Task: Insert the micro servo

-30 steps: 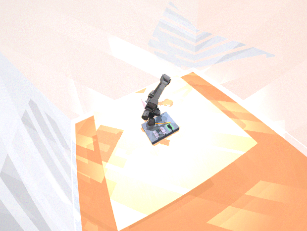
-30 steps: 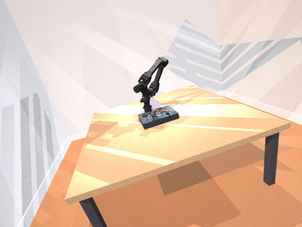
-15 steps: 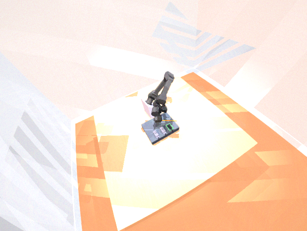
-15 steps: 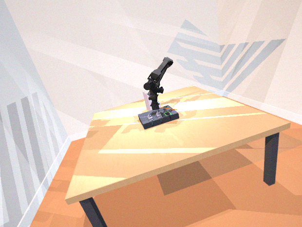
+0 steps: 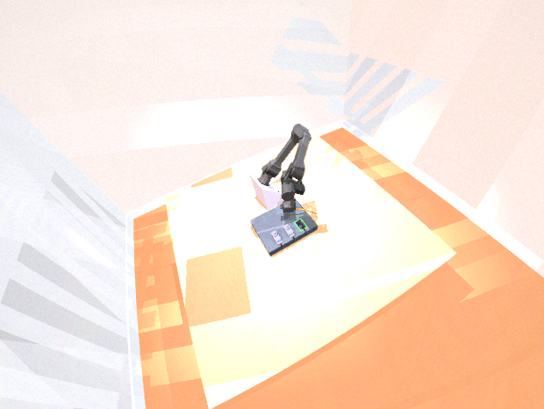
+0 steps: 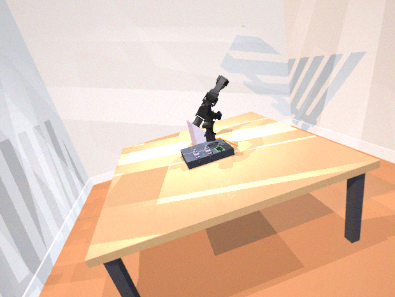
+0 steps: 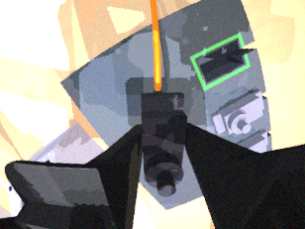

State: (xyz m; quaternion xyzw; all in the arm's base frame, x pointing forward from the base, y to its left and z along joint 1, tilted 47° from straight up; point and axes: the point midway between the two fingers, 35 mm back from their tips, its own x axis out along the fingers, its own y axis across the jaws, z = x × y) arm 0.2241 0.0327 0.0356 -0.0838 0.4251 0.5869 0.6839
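Now: the grey robot deck 10 mm behind my gripper tip, 70 mm to the right of it and 100 mm below it.
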